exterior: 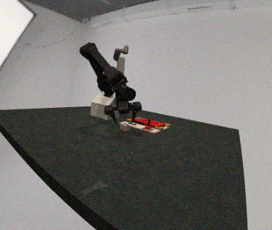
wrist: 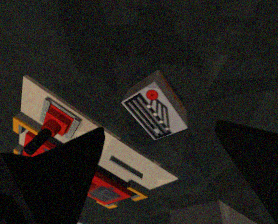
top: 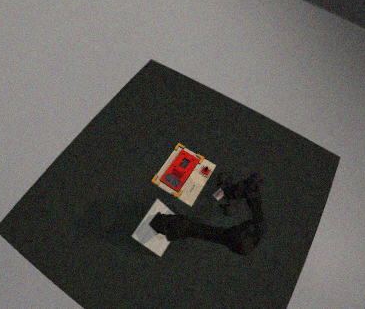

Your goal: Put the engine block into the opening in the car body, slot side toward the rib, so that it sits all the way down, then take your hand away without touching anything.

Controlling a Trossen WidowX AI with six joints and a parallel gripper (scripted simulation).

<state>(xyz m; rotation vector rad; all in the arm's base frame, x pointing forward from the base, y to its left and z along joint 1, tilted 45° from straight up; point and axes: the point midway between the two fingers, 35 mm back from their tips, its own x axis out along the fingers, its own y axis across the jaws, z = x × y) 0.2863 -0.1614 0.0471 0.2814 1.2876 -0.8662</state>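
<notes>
My gripper tip is now 1 cm short of the engine block and 3 cm above it.
</notes>
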